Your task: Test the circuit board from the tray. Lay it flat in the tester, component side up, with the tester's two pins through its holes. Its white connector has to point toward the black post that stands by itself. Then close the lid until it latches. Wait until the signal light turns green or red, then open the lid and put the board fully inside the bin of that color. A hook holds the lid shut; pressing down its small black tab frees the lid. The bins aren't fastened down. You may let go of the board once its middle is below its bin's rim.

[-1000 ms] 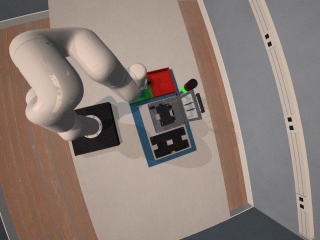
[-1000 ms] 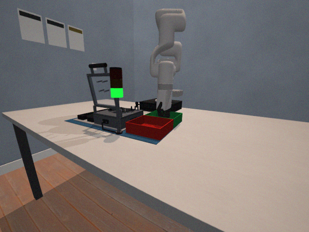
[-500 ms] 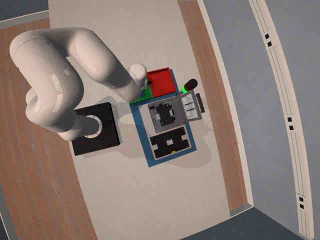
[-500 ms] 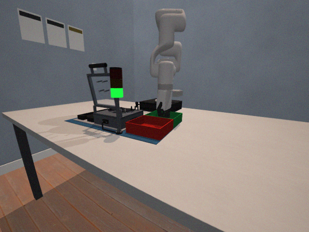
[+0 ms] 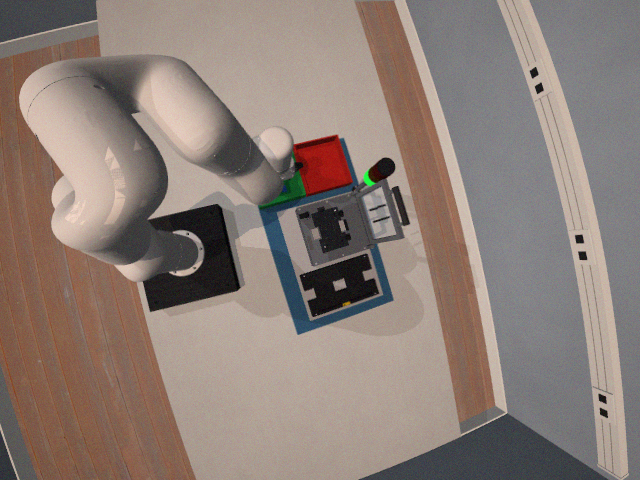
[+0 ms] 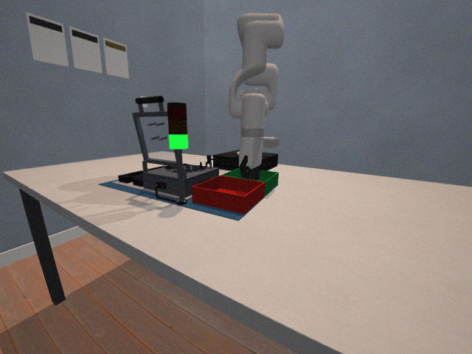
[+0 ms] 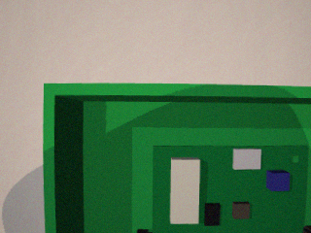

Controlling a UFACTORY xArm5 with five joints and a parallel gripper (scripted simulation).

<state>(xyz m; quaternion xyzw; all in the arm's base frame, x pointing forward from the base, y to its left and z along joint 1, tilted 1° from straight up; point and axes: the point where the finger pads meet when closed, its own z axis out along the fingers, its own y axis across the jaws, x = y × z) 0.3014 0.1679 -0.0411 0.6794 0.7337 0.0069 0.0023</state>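
Right now my hand is right at the green bin. Round my hand: black block (5 cm ahead, 14 cm to the right, 7 cm above); red bin (15 cm ahead, 1 cm to the left); green circuit board (1 cm below).
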